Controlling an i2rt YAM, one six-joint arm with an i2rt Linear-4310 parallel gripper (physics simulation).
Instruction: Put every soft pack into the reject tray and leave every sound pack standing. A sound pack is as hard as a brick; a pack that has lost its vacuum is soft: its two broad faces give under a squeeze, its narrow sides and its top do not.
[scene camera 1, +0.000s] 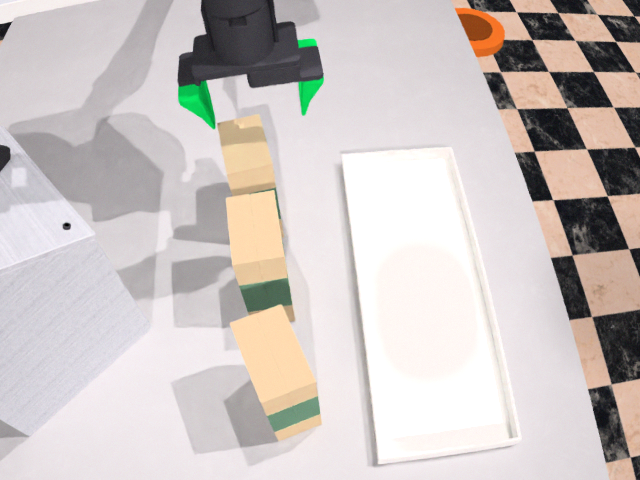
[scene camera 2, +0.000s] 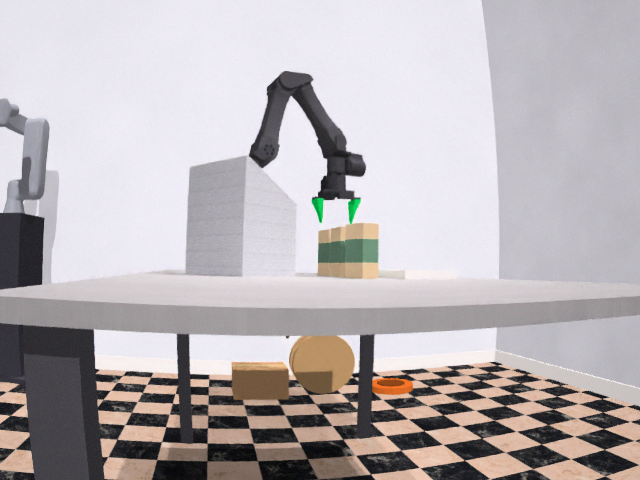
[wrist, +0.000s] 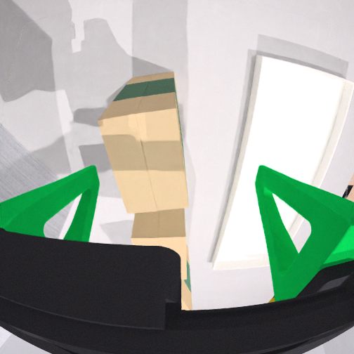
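Pixels of known places: gripper, fingertip midpoint: (scene camera 1: 258, 117) (scene camera 2: 336, 223); arm's base, link origin: (scene camera 2: 242, 185).
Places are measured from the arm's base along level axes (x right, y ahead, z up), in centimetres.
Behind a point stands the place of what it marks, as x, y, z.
Note:
Three tan packs with green bands stand upright in a row: the far pack (scene camera 1: 248, 157) {-14.3, 26.9, -10.7} (wrist: 145, 152), the middle pack (scene camera 1: 256, 232) {-4.7, 29.1, -10.7} (scene camera 2: 337, 252) {-3.1, 26.8, -17.8} (wrist: 159, 224) and the near pack (scene camera 1: 275, 356) {7.9, 32.3, -10.7} (scene camera 2: 360, 250) {11.2, 31.0, -17.6}, which is turned at an angle. The white reject tray (scene camera 1: 413, 206) {-18.7, 45.7, -24.4} (scene camera 2: 431, 274) {13.1, 49.3, -23.4} (wrist: 295, 115) lies to their right; no pack is in it. My gripper (scene camera 1: 259, 119) {-17.9, 27.8, -8.3} (scene camera 2: 336, 222) {-17.9, 27.8, -8.3} (wrist: 176, 174) is wide open and empty, with its fingertips above pack height, near the far pack in scene camera 1. Softness cannot be seen.
A large grey block (scene camera 1: 67, 310) {4.8, 11.1, -11.2} (scene camera 2: 217, 222) {9.3, -5.2, -11.2} stands on the table (scene camera 1: 330, 439) {11.6, 36.9, -24.7} (scene camera 2: 289, 315) {97.8, 12.7, -25.2} left of the packs. An orange ring (scene camera 1: 495, 45) (scene camera 2: 405, 387) lies on the floor. Another arm (scene camera 2: 36, 155) stands at the far left in scene camera 2.

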